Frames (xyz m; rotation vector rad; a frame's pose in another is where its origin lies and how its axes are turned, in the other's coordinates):
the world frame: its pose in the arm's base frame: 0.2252 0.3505 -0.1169 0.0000 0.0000 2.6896
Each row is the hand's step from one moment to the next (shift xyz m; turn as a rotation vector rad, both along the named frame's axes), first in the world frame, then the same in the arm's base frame.
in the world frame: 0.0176 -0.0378 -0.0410 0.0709 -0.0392 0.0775
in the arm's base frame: 0.0007 0.0417 -0.0410 -0.0467 0.0662 0.0775
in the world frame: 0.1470 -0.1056 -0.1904 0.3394 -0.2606 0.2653
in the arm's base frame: -0.0861 0.1592 -0.1904 -0.1915 0.3827 0.2653
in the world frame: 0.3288 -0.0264 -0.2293 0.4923 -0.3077 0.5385
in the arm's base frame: -0.2843 0.1674 -0.2293 -0.3085 0.4918 0.5385
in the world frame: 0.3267 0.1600 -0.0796 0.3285 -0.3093 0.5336
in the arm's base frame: -0.3638 -0.0012 -0.0796 -0.1604 0.4217 0.5336
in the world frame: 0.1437 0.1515 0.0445 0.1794 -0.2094 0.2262
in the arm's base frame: -0.1954 -0.0735 0.0445 -0.0699 0.2667 0.2262
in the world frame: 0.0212 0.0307 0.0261 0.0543 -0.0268 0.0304
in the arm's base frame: -0.0325 -0.0184 0.0261 -0.0371 0.0478 0.0304
